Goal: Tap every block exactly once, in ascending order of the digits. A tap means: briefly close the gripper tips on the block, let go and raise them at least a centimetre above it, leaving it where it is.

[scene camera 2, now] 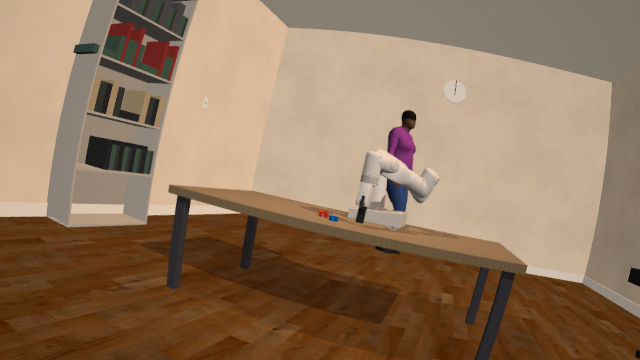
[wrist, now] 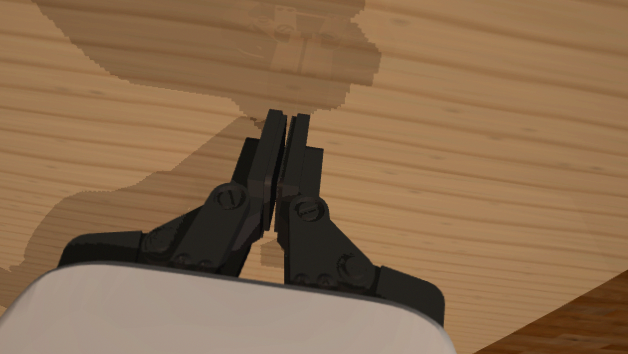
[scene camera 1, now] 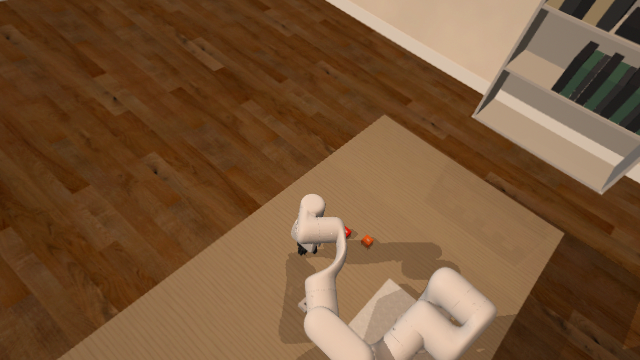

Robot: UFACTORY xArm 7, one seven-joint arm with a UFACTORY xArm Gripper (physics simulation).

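Note:
A red block stands beside the arm in scene camera 1, partly covered by it. An orange block lies just to its right. In scene camera 2 the red and orange blocks overlap, left of a blue block. The blue block does not show in scene camera 1. Digits are too small to read. My gripper is shut with nothing between its fingertips. It is low over the table, apart from the blocks and right of the blue one in scene camera 2. No block shows in the wrist view.
The arm's pale base stands on the wooden table, behind the gripper in scene camera 2. A table edge shows at the lower right of the wrist view. A person stands behind the table, and a bookshelf is at the left.

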